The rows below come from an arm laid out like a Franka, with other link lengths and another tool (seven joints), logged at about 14 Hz.
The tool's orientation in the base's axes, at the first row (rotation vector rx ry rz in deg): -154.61 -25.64 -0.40
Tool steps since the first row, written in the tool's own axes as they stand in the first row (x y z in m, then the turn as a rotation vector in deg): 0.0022 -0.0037 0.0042 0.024 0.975 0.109; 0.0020 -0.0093 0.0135 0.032 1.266 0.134; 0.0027 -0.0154 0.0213 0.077 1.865 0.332; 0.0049 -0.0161 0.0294 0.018 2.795 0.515; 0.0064 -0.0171 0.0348 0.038 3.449 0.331
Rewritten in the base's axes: 0.0007 0.0055 -0.0023 0.319 -0.796 -0.478; -0.0018 0.0140 -0.0086 0.416 -1.036 -0.613; -0.0035 0.0225 -0.0134 0.633 -1.464 -1.025; -0.0021 0.0270 -0.0204 0.855 -2.217 -1.559; -0.0013 0.0304 -0.0249 1.088 -2.850 -1.643
